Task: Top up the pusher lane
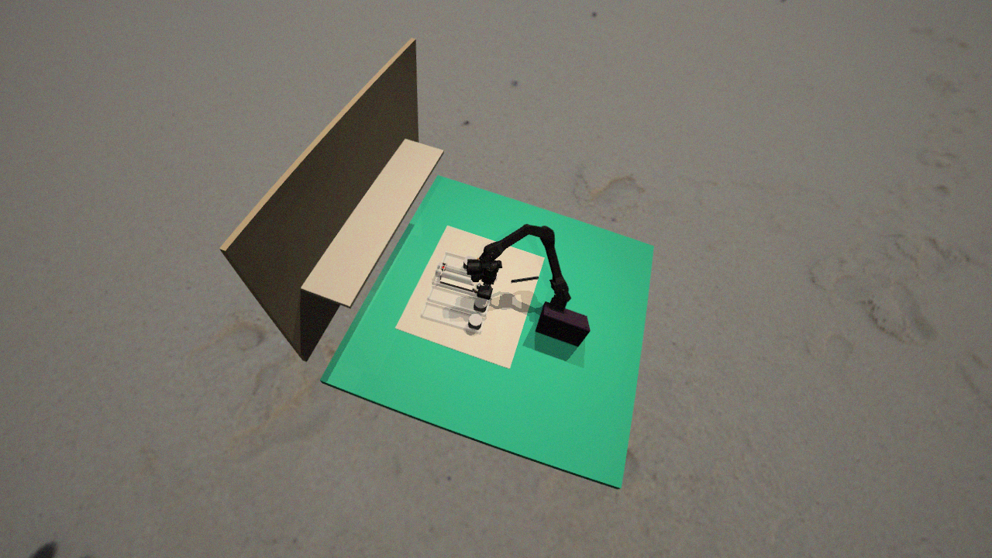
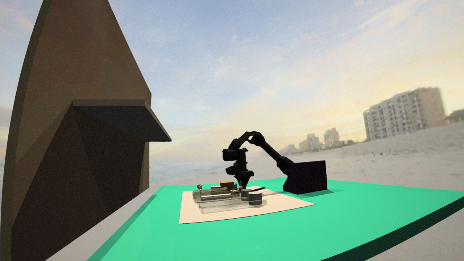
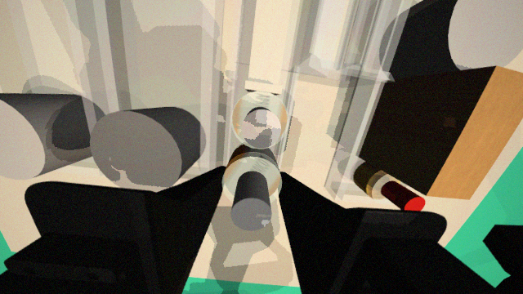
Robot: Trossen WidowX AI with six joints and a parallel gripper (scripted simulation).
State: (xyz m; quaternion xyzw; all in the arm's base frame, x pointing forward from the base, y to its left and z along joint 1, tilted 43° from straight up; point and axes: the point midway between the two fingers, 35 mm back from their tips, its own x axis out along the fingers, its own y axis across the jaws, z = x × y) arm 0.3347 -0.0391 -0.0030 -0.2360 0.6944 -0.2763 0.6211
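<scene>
The small jar is 130 mm to the right of my gripper tip, 10 mm below it and 10 mm behind it. Also, from my gripper tip: shelf (500 mm ahead, 320 mm above, 50 mm to the right); black stick (170 mm behind, 140 mm to the right, 40 mm below); brown box (130 mm to the right, 50 mm ahead, 10 mm below).
</scene>
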